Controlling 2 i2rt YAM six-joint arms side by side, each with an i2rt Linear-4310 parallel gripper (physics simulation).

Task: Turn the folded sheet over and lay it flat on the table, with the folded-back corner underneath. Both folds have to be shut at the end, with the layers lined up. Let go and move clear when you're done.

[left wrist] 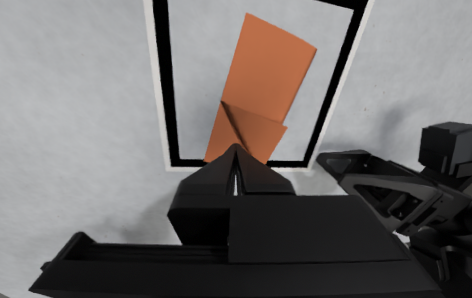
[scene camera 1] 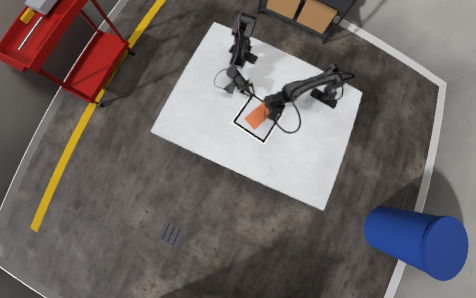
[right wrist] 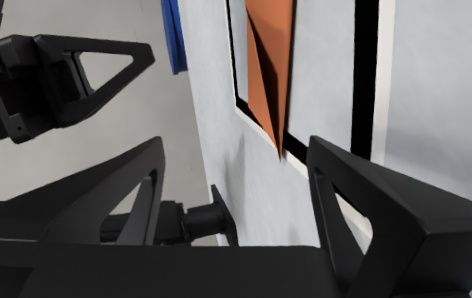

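Note:
The orange folded sheet [scene camera 1: 256, 118] [left wrist: 268, 70] [right wrist: 280, 30] lies inside the black square outline [scene camera 1: 249, 131] [left wrist: 165, 85] [right wrist: 366, 75], one end crossing its line. The folded-back corner [left wrist: 257, 121] [right wrist: 257, 80] is on top, with a dark gap along its slanting edge. My left gripper [left wrist: 235, 149] is shut and empty, above that end of the sheet; in the right wrist view its fingers stand apart from the sheet. My right gripper [scene camera 1: 253, 94] [left wrist: 327, 166] [right wrist: 235, 148] is partly open and empty, beside that end; the sheet's pointed tip shows between its fingers in the right wrist view.
The white table top [scene camera 1: 200, 120] carries both arms, whose grippers are close together. A red cart [scene camera 1: 95, 62] stands at the upper left, a dark rack [scene camera 1: 294, 24] with brown boxes at the top, and a blue barrel [scene camera 1: 400, 235] [right wrist: 175, 40] at the lower right of scene camera 1.

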